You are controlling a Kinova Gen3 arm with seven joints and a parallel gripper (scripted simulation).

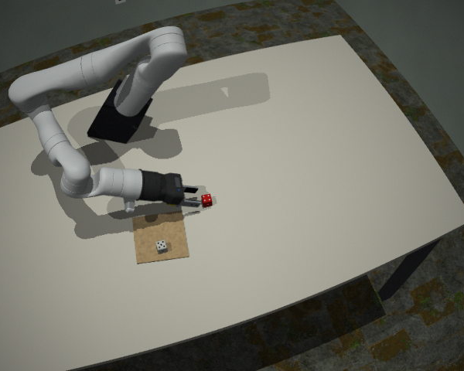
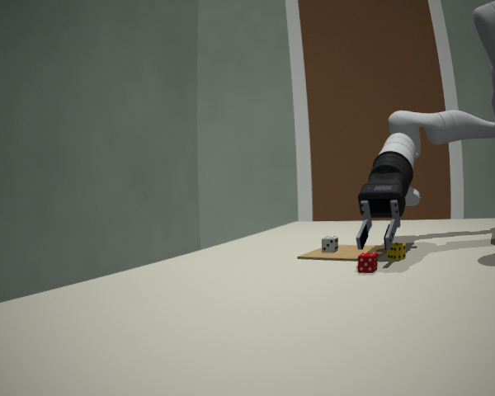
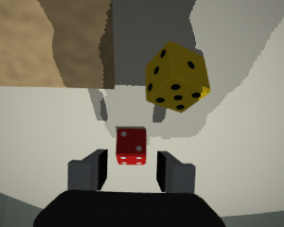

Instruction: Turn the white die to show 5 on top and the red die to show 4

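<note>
My gripper is now 4 cm to the right of the red die and 3 cm above it. Round my hand: white die (12 cm to the right, 11 cm ahead, 3 cm below); brown mat (11 cm to the right, 7 cm ahead, 4 cm below); yellow die (5 cm to the right, 3 cm below, 3 cm behind).
</note>
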